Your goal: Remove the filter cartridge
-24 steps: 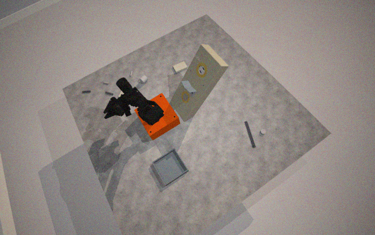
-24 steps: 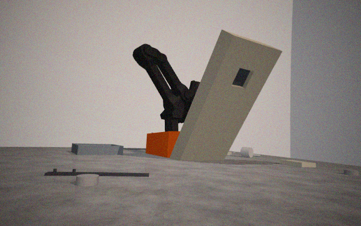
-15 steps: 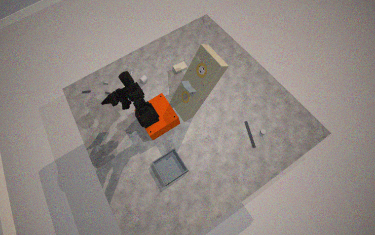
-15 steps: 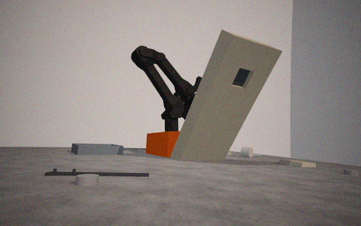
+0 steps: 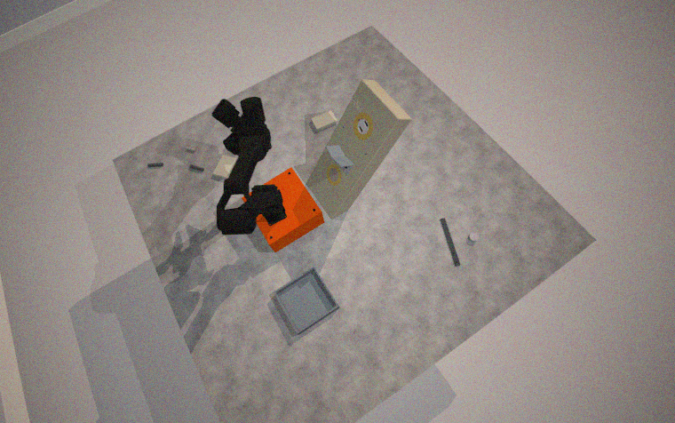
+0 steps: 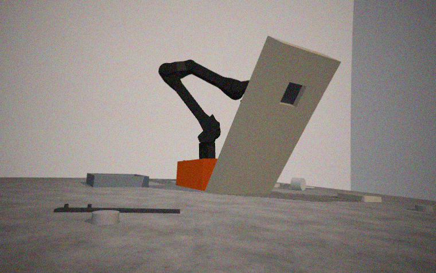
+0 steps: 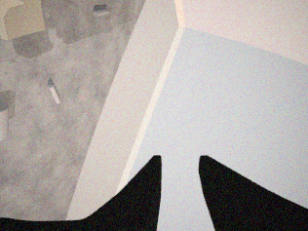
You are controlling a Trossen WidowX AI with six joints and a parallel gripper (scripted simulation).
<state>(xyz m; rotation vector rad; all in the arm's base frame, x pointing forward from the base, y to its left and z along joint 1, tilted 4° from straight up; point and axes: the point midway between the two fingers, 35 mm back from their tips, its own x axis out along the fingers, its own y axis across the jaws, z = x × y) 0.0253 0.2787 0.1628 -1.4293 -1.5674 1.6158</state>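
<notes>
My gripper tip is now 360 mm short of the white round filter cartridge, 270 mm to the left of it and 10 mm below it.
</notes>
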